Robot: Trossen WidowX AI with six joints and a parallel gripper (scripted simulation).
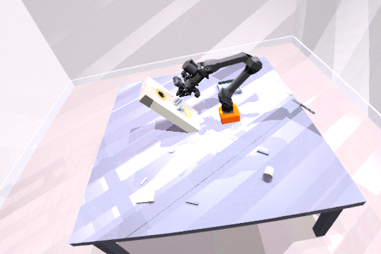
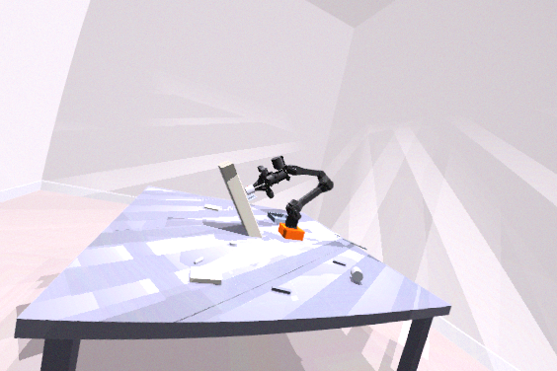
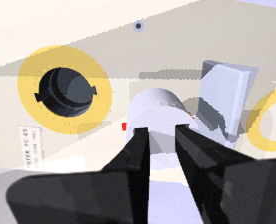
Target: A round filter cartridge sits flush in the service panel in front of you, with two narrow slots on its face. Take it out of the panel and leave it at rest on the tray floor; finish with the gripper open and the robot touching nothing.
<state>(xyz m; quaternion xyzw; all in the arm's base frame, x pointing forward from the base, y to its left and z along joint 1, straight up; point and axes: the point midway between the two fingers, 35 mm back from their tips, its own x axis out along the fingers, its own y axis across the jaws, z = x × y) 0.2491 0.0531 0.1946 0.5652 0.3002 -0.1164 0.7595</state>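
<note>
Right now my gripper tip is 1 cm short of the white round filter cartridge and 1 cm above it. From my gripper tip the other things lie so: cream service panel 5 cm below, 5 cm ahead, 1 cm to the left; tray 34 cm to the right, 28 cm behind, 21 cm below.
</note>
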